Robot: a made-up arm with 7 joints. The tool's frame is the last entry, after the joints.
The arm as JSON. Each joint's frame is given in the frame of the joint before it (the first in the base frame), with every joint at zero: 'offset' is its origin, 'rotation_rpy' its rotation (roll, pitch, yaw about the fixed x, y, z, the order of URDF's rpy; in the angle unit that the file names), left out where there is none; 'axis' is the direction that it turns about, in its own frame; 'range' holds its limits. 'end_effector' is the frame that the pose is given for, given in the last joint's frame.
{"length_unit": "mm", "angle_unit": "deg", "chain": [
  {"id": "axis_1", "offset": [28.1, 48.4, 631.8], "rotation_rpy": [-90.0, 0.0, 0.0], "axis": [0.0, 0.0, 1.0], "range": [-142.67, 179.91]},
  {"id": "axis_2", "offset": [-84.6, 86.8, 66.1], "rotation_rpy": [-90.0, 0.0, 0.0], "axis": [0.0, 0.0, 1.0], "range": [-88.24, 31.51]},
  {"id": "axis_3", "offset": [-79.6, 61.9, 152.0], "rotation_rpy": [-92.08, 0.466, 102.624], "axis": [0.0, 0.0, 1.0], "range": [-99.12, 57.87]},
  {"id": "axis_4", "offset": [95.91, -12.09, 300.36], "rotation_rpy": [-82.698, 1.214, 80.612], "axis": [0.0, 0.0, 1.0], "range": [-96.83, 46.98]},
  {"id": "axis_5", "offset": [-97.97, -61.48, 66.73], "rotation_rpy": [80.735, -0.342, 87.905], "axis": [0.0, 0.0, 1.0], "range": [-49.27, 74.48]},
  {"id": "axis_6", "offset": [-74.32, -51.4, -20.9], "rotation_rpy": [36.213, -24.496, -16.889], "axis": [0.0, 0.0, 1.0], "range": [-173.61, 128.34]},
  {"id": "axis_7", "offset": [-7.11, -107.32, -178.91], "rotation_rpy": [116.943, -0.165, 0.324], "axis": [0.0, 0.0, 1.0], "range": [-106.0, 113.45]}
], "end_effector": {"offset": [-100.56, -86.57, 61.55], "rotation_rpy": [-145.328, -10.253, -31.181]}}
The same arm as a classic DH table. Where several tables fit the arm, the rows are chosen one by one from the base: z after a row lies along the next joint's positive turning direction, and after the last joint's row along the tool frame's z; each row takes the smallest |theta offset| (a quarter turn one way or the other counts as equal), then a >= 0, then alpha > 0; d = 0 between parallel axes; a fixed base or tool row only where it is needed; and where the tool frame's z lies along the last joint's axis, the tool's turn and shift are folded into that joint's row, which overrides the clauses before.
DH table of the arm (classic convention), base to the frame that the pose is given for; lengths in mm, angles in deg. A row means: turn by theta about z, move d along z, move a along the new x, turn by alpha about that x. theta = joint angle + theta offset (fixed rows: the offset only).
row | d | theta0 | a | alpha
base (fixed) | 631.8 | 0.00 | 28.1 | -90.00
axis_1 | 114.5 | 0.00 | -84.6 | -90.00
axis_2 | 241.1 | -77.36 | -77.8 | 92.08
axis_3 | 376.9 | 80.92 | -4.0 | 82.70
axis_4 | -15.1 | 89.07 | 65.1 | -80.74
axis_5 | -214.3 | -46.06 | 14.0 | -42.76
axis_6 | 7.1 | 38.05 | 7.9 | -116.94
axis_7 | -0.6 | -45.43 | 8.5 | 144.03
tool (fixed) | -225.4 | 162.36 | 0.0 | 0.00
Joint limits (deg, base to tool): -142.67..179.91 -88.24..31.51 -99.12..57.87 -96.83..46.98 -49.27..74.48 -173.61..128.34 -106.00..113.45

